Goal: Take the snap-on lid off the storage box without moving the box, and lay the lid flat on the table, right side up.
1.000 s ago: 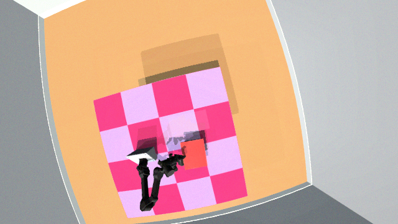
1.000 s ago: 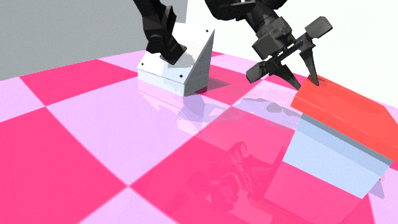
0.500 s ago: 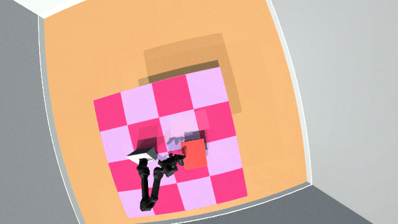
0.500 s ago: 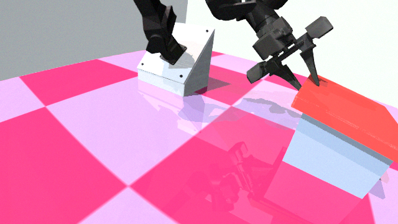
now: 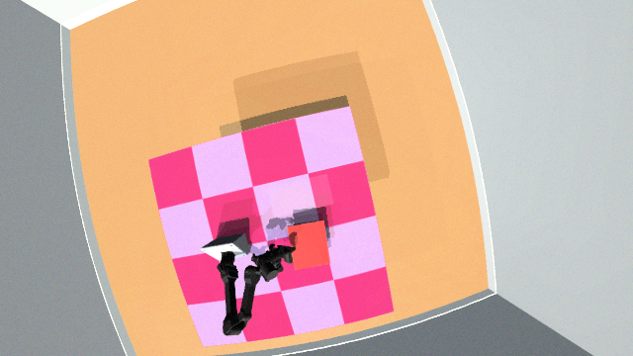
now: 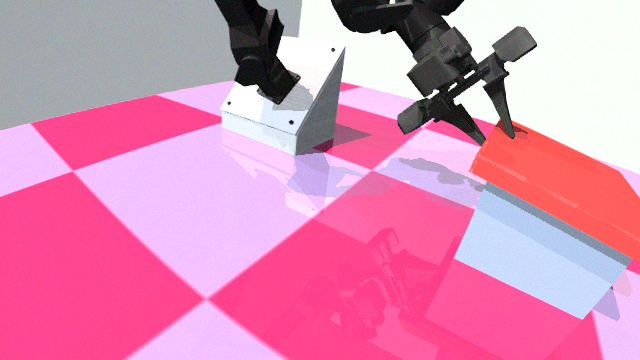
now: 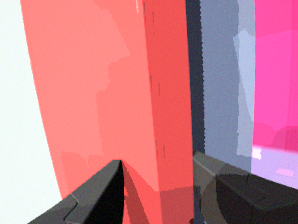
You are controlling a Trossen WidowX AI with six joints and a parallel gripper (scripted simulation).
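The red lid lies 80 mm ahead of my gripper tip and 10 mm to the left of it. Round my gripper tip: storage box (70 mm ahead, 10 mm to the left, 60 mm below).
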